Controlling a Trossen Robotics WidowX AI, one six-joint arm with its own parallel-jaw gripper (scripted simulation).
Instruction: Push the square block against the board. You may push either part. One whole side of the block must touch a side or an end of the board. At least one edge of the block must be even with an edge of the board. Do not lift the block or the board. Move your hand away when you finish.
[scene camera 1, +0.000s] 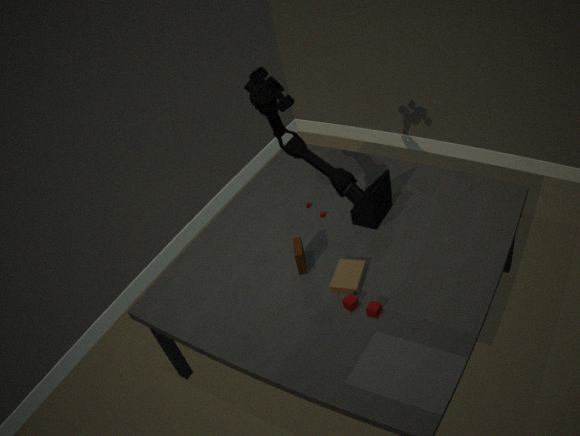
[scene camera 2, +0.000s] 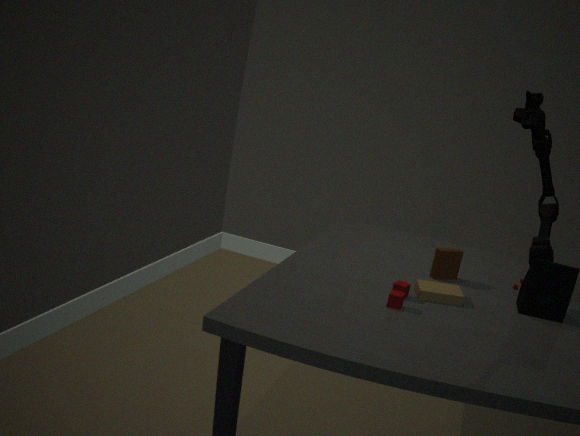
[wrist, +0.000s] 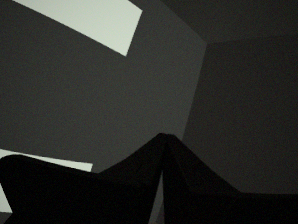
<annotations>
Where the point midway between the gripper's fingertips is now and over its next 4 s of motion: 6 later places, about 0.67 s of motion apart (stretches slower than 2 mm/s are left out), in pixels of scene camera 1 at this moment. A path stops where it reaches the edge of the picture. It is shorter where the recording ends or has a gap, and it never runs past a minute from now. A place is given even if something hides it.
My gripper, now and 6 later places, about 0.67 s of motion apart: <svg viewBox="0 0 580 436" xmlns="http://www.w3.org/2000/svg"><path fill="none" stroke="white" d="M273 79L279 131L282 191L284 230L285 246L290 251L296 250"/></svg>
</annotations>
